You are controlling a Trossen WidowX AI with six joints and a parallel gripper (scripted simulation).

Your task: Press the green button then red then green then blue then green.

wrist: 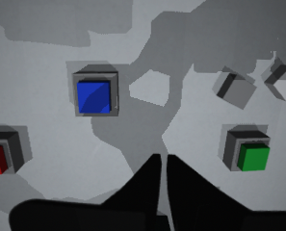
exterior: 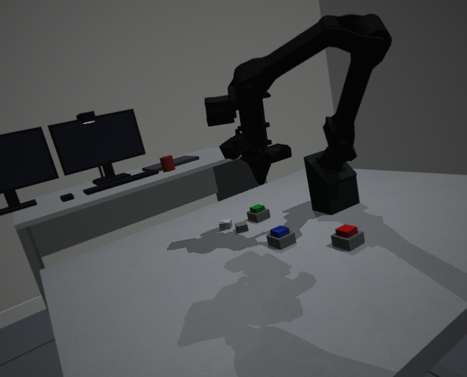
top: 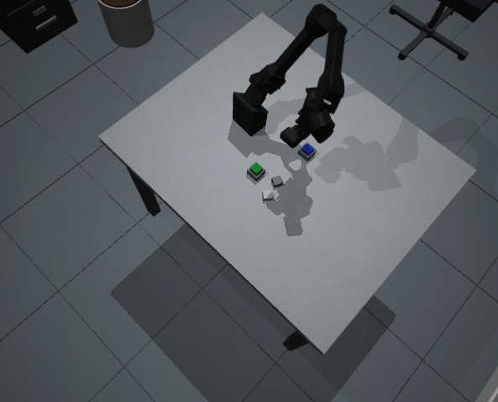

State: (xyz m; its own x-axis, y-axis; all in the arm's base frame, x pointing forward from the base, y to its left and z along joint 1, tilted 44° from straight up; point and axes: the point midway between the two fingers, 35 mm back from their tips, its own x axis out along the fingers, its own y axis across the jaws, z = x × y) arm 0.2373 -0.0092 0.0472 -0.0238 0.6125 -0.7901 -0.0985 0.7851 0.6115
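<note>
The green button is 140 mm to the right of my gripper tip, 110 mm below it and 50 mm behind it. The rest, counted from my gripper tip: red button 180 mm to the left, 110 mm below, 80 mm behind; blue button 110 mm below, 60 mm to the left, 10 mm ahead.
</note>
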